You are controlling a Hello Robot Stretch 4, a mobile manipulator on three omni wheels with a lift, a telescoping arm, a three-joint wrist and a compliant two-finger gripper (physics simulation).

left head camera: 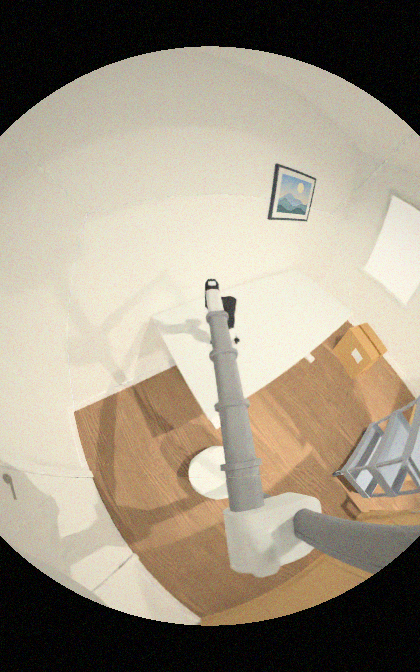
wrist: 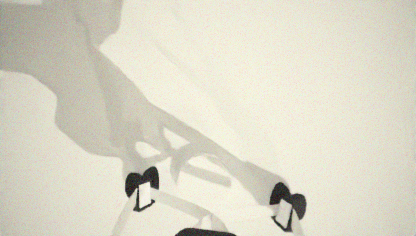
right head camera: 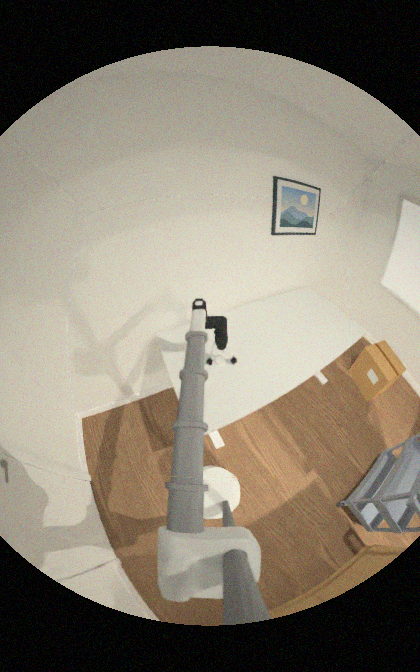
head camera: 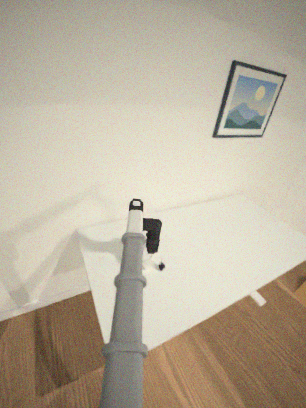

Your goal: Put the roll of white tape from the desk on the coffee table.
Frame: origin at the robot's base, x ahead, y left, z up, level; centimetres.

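Seen in the pictures: gripper, between the fingertips: (wrist: pixel 215 189) (head camera: pixel 148 268).
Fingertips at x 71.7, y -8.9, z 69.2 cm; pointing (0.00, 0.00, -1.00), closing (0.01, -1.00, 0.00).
A point is followed by its place in that frame.
The white desk (head camera: pixel 215 260) @(x 79.4, y -48.2, z 69.2 cm) (left head camera: pixel 280 330) (right head camera: pixel 280 360) (wrist: pixel 350 100) @(x 82.6, y -21.7, z 69.2 cm) stands against the wall. In the wrist view a white tape roll (wrist: pixel 207 167) @(x 74.1, y -7.9, z 71.6 cm) barely stands out from the white desk top; a curved shadow marks its left side, and the gripper's shadow crosses it. My gripper (head camera: pixel 150 265) @(x 71.7, y -8.9, z 69.2 cm) (right head camera: pixel 221 360) (wrist: pixel 215 189) @(x 71.7, y -8.9, z 69.2 cm) is over the desk's left part, fingers apart, with nothing held. In the wrist view the roll shows between and just beyond the fingertips. Its exact height gap to the fingers cannot be told. The arm hides one fingertip in the head view. I cannot make out which thing is the coffee table.
A round white top (left head camera: pixel 205 472) (right head camera: pixel 222 490) stands low on the wooden floor, partly behind the arm. A cardboard box (left head camera: pixel 350 345) (right head camera: pixel 367 365) is right of the desk. A grey rack (left head camera: pixel 357 450) (right head camera: pixel 367 477) stands at the right. A framed picture (head camera: pixel 250 102) @(x 150.5, y -72.4, z 147.9 cm) hangs above the desk.
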